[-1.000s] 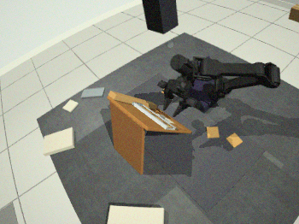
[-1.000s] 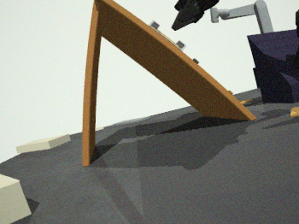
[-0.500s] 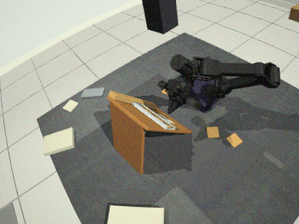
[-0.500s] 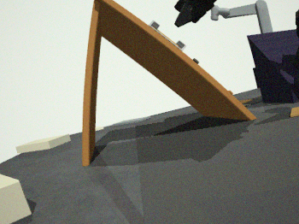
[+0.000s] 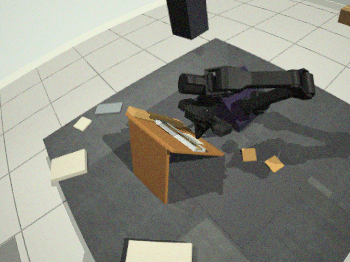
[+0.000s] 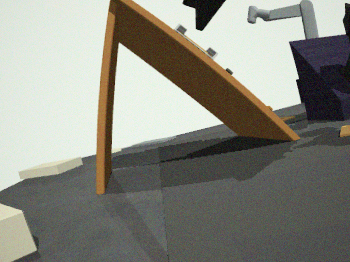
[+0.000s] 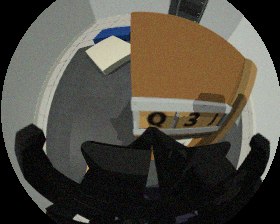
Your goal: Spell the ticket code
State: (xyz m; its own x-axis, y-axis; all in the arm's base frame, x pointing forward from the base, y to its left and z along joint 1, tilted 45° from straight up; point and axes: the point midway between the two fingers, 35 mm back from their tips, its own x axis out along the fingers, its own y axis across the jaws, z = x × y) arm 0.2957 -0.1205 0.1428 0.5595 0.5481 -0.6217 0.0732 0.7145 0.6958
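Right now my gripper tip is 40 mm past the white ticket, 80 mm to the left of it and 100 mm above it. The rest, counted from my gripper tip: cream block (390 mm ahead, 460 mm to the right, 180 mm below); then small cream card (200 mm ahead, 660 mm to the right, 190 mm below); then grey card (40 mm ahead, 630 mm to the right, 190 mm below).
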